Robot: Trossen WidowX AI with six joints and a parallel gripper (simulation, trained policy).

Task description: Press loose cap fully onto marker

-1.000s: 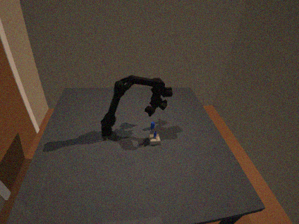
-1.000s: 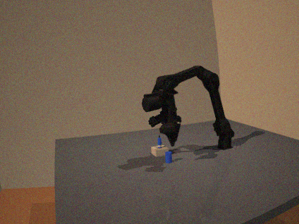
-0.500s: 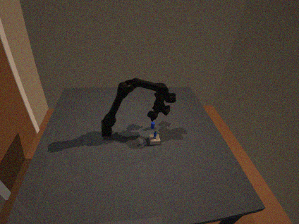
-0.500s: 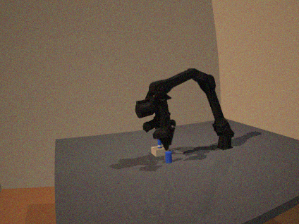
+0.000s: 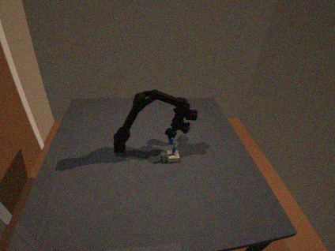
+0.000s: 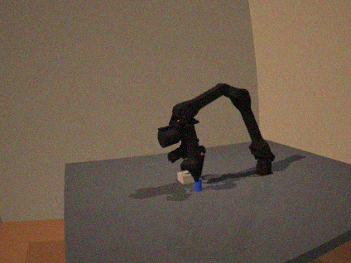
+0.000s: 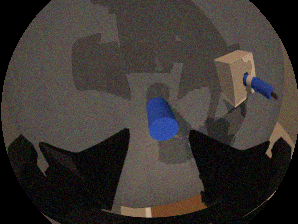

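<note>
Right now my gripper tip is 2 cm above the blue cap. Round my gripper tip: pale holder block 1 cm behind, 14 cm to the right, 3 cm below.
</note>
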